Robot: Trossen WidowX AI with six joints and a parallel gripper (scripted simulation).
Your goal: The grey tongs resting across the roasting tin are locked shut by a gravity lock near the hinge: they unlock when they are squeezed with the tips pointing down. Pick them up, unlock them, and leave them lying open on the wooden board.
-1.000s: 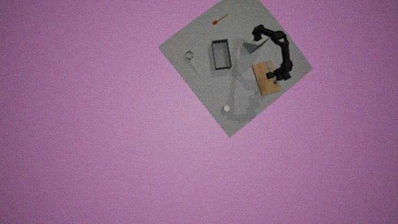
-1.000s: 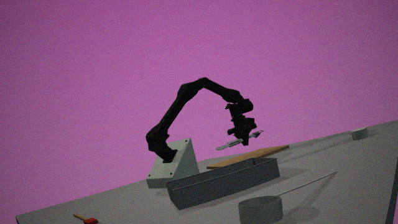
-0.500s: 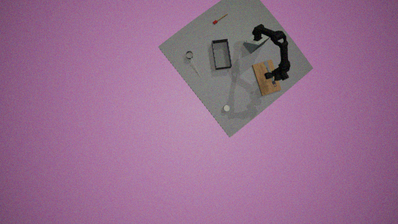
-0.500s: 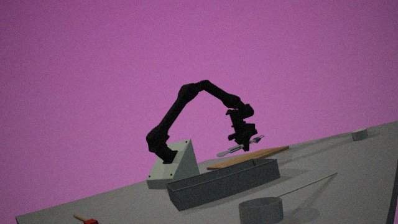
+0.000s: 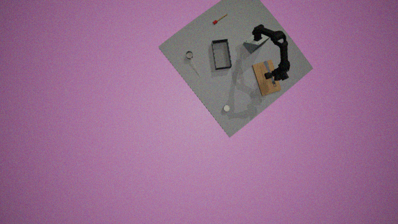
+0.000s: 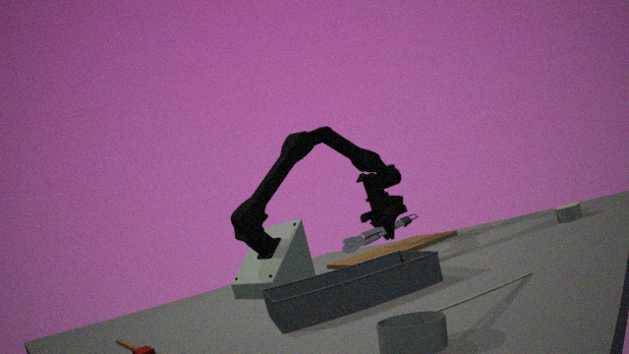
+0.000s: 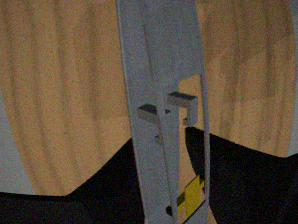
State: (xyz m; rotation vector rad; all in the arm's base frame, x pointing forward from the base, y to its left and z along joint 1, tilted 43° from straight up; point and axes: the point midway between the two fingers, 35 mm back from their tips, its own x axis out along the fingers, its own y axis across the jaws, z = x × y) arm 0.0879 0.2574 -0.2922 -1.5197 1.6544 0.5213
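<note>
Right now my gripper tip is 10 mm to the left of the yellow lock piece and 30 mm below it. Also, from my gripper tip: dark roasting tin (280 mm ahead, 490 mm to the right, 10 mm below); then small white cup (580 mm ahead, 10 mm to the left, 30 mm below); then wooden board (40 mm below).
</note>
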